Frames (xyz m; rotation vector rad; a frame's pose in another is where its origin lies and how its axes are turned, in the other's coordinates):
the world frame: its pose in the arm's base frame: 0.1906 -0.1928 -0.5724 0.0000 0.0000 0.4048
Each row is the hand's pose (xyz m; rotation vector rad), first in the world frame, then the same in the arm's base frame.
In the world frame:
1: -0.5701 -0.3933 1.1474 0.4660 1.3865 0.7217
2: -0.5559 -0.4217 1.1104 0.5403 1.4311 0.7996
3: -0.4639 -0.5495 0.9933 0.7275 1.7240 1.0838
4: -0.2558 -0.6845 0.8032 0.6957 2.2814 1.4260
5: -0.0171 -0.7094 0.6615 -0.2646 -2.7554 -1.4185
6: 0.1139 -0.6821 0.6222 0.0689 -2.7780 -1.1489
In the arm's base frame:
1: -0.1785 -0.7788 0.5750 0.1835 1.4983 1.0481
2: -0.1543 -0.7994 0.5380 0.2500 1.5633 1.1179
3: -0.0194 -0.8806 0.4209 0.3830 1.9199 1.3531
4: 0.2251 -0.9227 0.2308 0.2366 2.5212 1.5918
5: 0.4543 -0.8516 0.0891 0.2789 -2.6049 -1.3059
6: 0.5639 -0.7749 0.0498 0.5992 -2.5918 -1.0384

